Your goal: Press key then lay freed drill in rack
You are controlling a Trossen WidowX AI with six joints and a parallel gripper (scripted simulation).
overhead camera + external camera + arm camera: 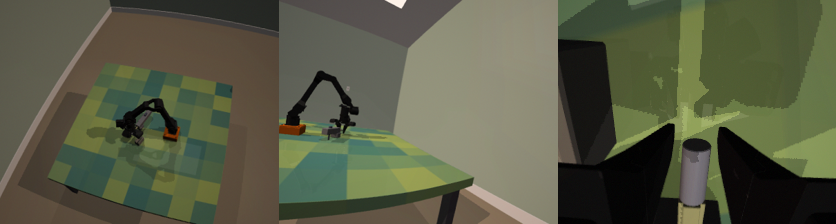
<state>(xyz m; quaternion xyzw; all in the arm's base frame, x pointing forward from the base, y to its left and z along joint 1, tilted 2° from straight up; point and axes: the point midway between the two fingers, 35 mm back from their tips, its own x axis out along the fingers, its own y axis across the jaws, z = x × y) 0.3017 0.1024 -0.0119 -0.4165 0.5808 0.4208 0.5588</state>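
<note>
The small yellow key is 5 cm to the right of my gripper tip, 3 cm above it and 2 cm behind it. From my gripper tip the other things lie so: long grey bar: 15 cm to the right, 5 cm behind, 3 cm above; then small grey rack: 7 cm behind, 3 cm to the left, 1 cm above.
</note>
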